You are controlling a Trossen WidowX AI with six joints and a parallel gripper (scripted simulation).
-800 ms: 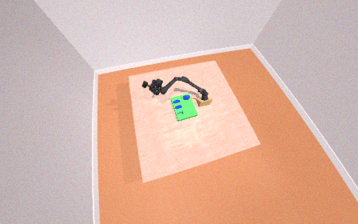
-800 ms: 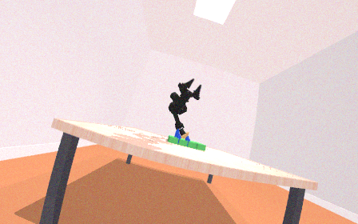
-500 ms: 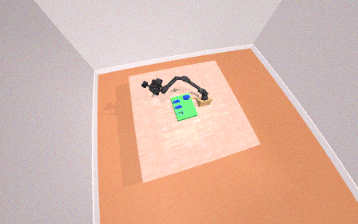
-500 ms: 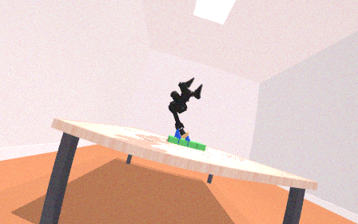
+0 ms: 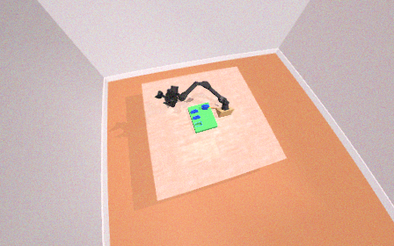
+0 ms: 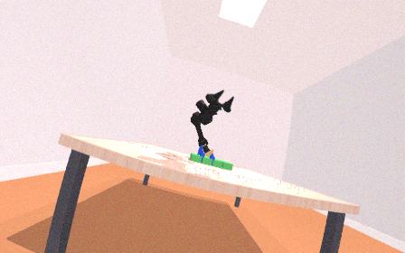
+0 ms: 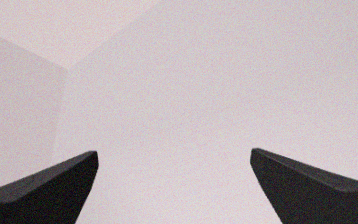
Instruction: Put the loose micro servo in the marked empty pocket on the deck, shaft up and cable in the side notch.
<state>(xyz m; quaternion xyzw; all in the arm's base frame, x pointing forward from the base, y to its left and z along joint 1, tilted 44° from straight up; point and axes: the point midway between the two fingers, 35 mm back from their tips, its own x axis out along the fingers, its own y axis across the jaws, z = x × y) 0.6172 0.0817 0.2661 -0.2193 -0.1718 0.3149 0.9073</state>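
My gripper tip is now 400 mm past the green deck, 400 mm above it and 90 mm to the right of it.
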